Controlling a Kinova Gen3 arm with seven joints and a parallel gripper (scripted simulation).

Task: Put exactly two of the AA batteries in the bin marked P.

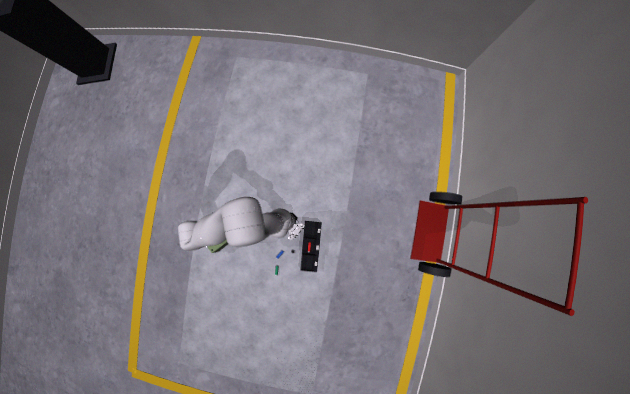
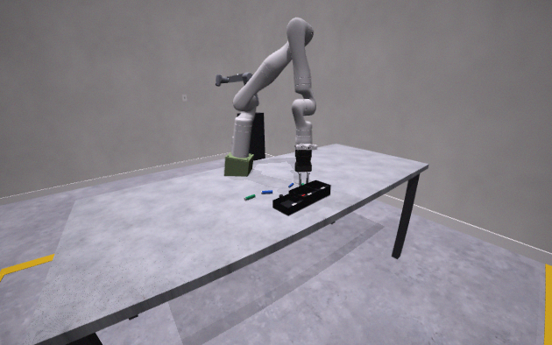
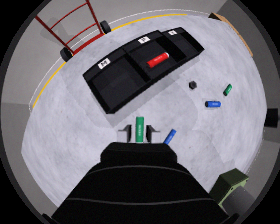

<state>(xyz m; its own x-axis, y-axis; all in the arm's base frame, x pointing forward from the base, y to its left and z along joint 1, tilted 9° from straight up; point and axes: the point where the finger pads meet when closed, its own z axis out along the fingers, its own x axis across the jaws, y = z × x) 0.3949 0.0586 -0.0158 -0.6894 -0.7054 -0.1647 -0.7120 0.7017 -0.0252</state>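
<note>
The black bin lies 8 cm ahead of my hand and 12 cm to the right of it. Round my hand: small dark thing 1 cm behind, 14 cm to the right, 2 cm below; red battery 8 cm ahead, 12 cm to the right, 1 cm below.
</note>
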